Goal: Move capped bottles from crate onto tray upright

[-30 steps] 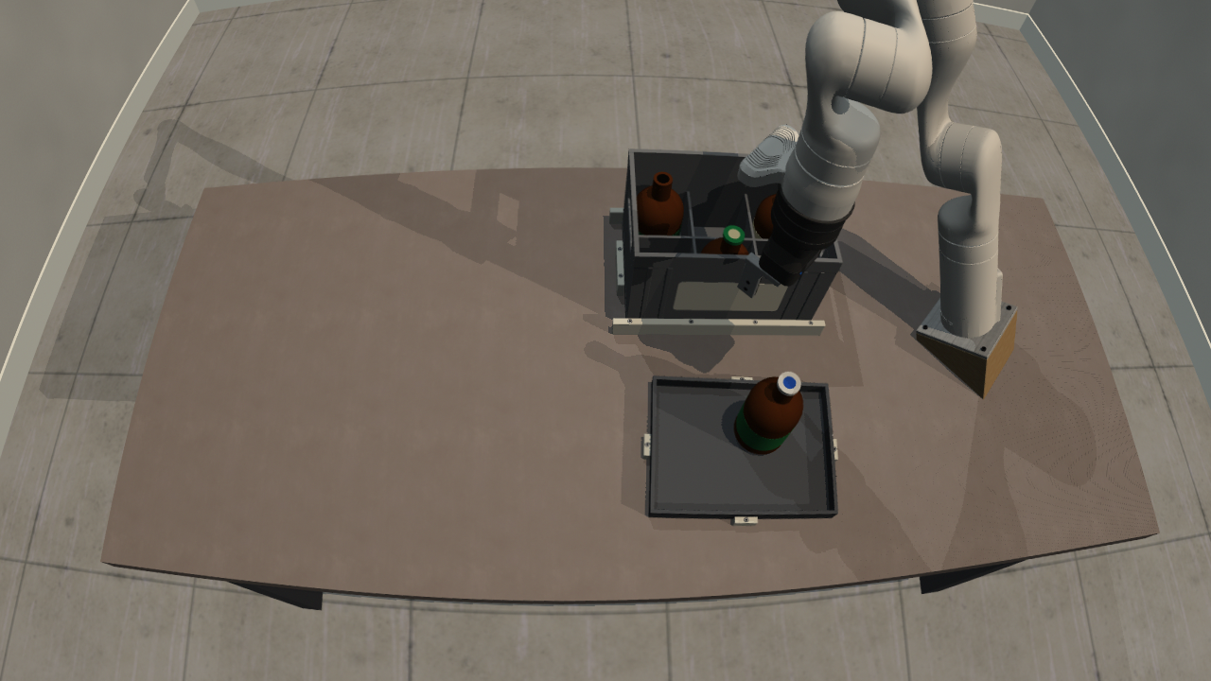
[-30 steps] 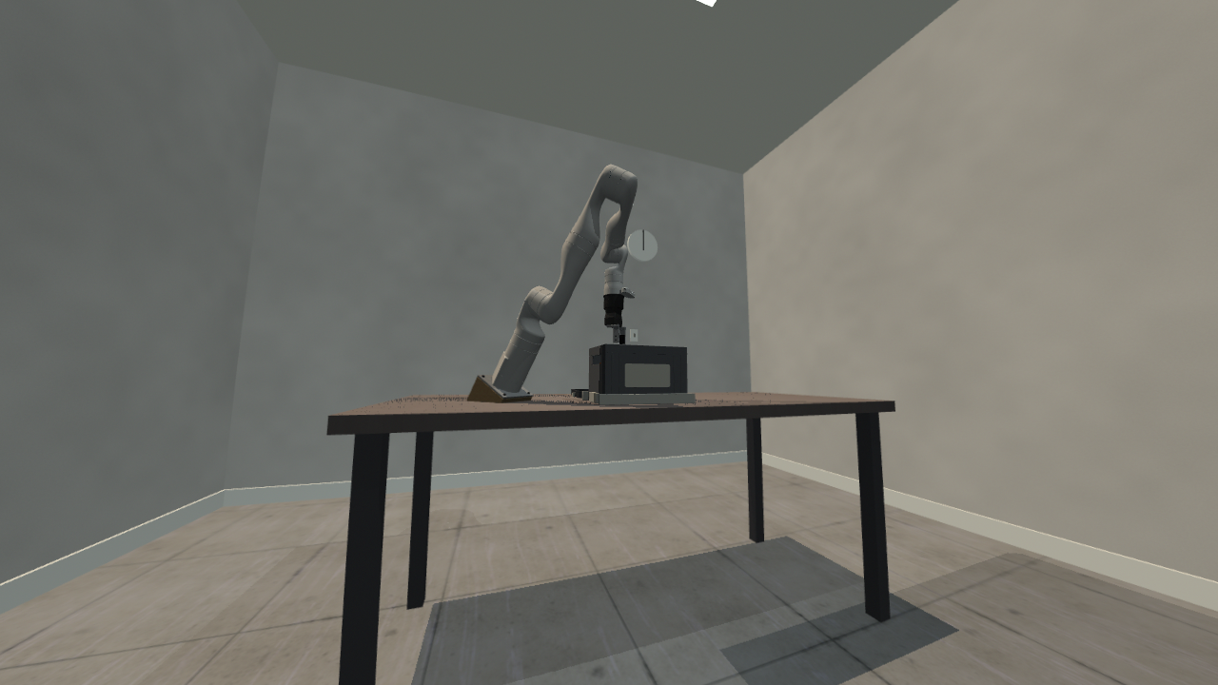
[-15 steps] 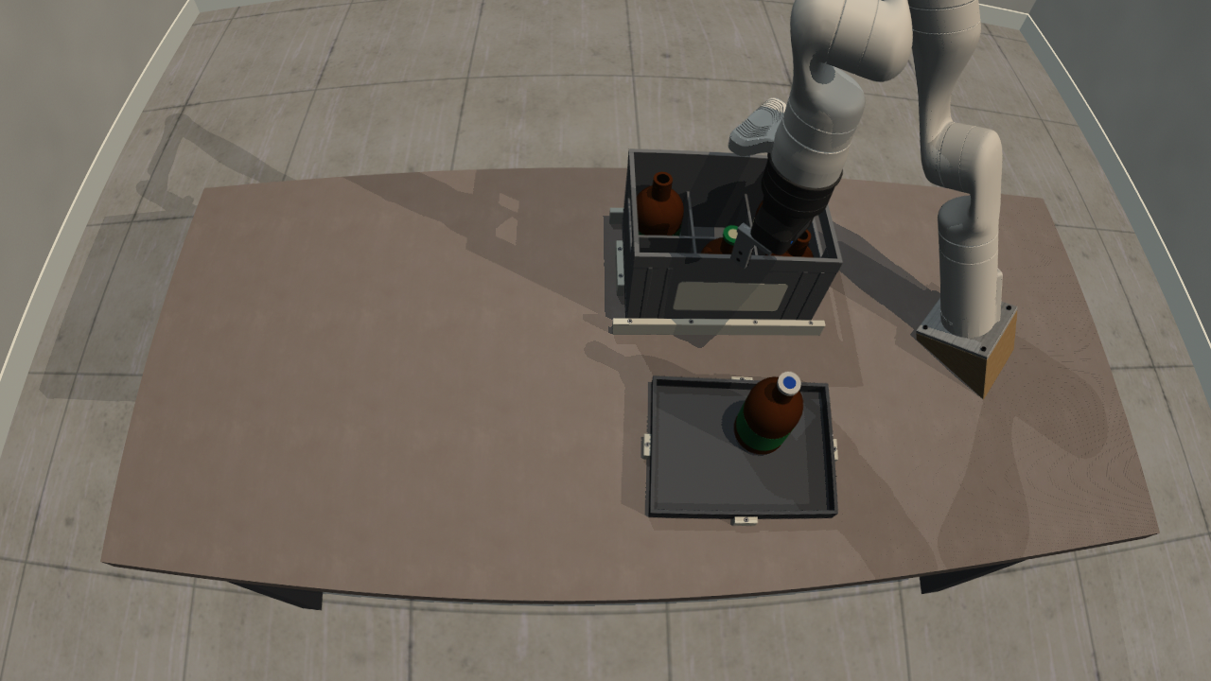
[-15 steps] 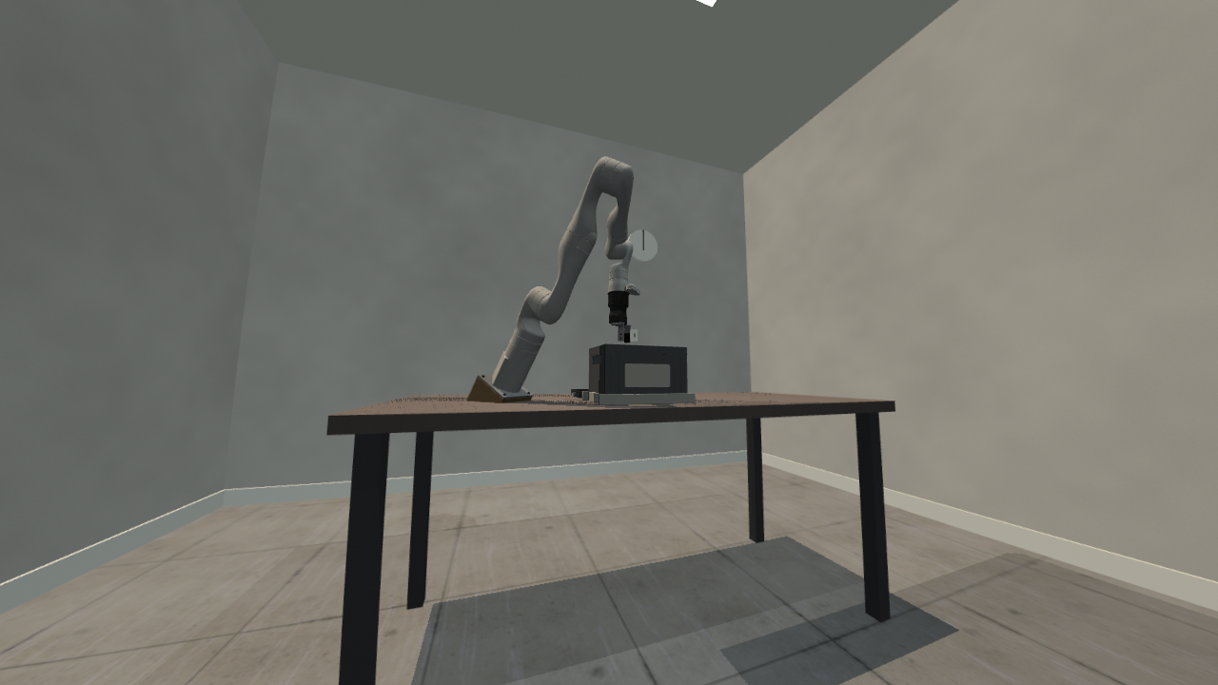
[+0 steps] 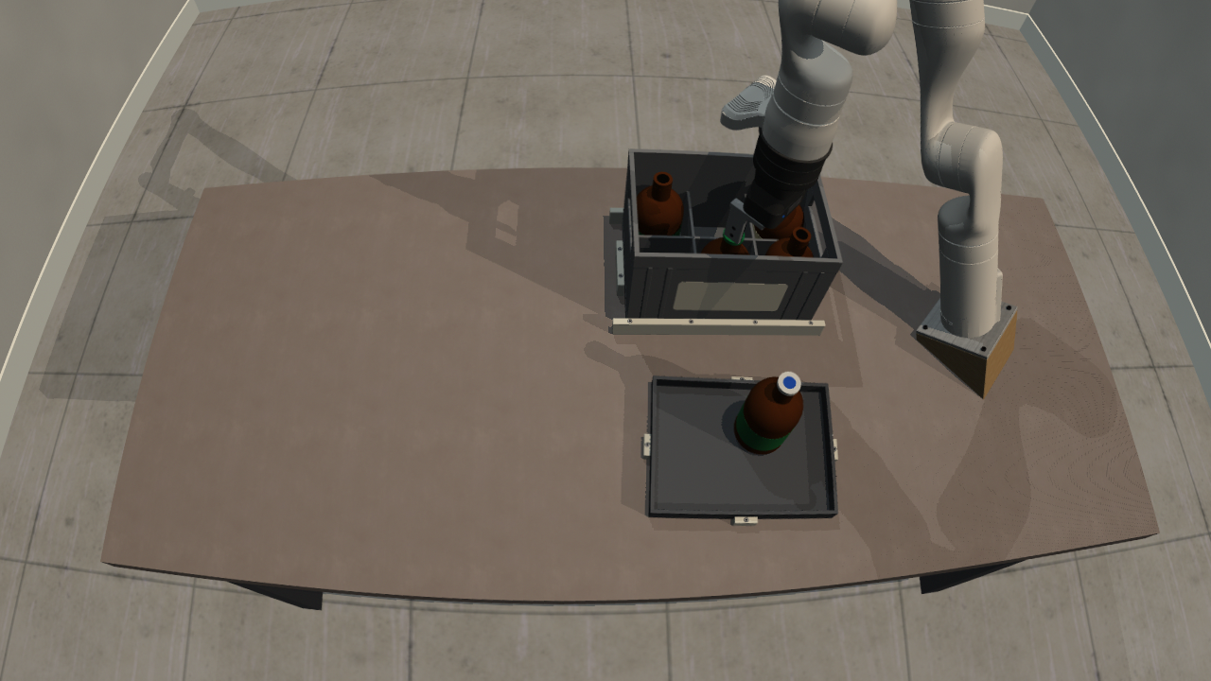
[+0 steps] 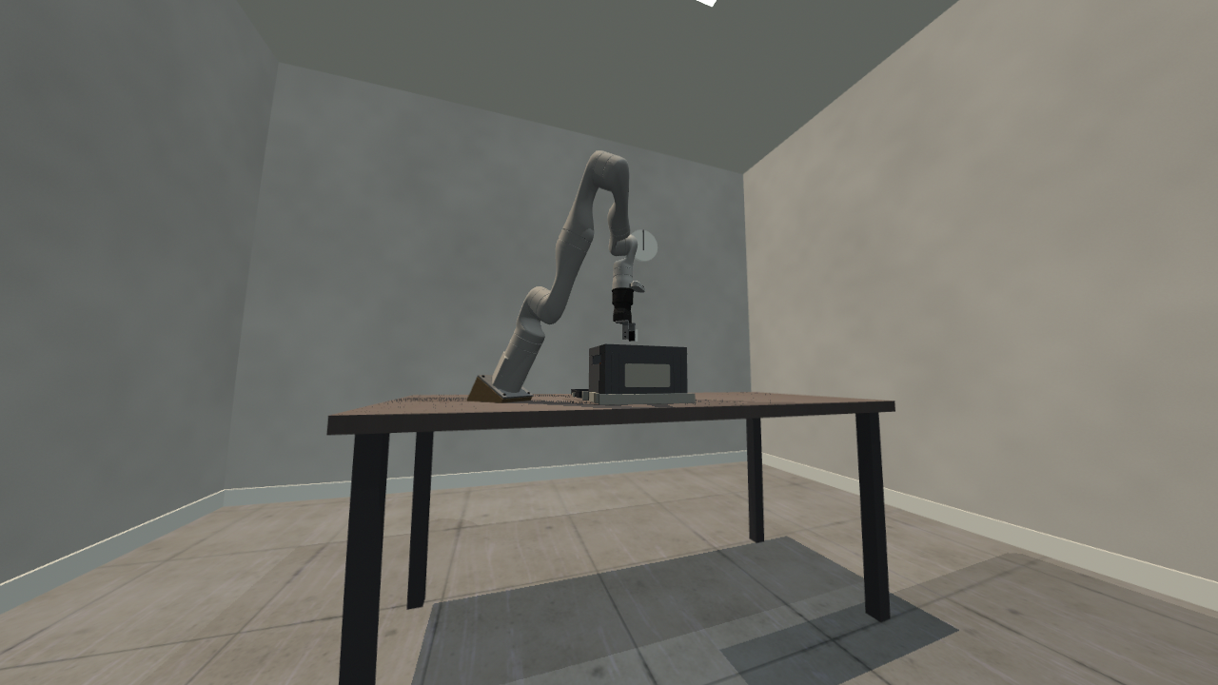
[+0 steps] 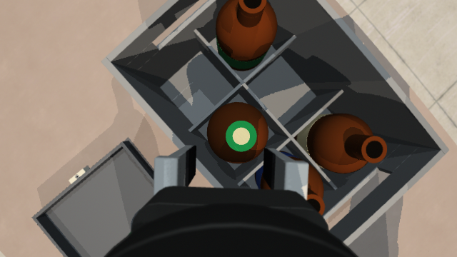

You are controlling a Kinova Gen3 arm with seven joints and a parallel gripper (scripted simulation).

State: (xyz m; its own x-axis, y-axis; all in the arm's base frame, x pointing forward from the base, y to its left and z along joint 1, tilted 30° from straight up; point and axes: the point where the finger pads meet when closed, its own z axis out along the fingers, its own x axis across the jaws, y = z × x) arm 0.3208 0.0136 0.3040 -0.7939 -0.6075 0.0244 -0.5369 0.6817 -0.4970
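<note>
Right now the crate is 140 mm below my hand, 60 mm to the right of it and 10 mm behind it. The rest, counted from my hand: dark tray 220 mm to the left, 210 mm below, 30 mm ahead.
</note>
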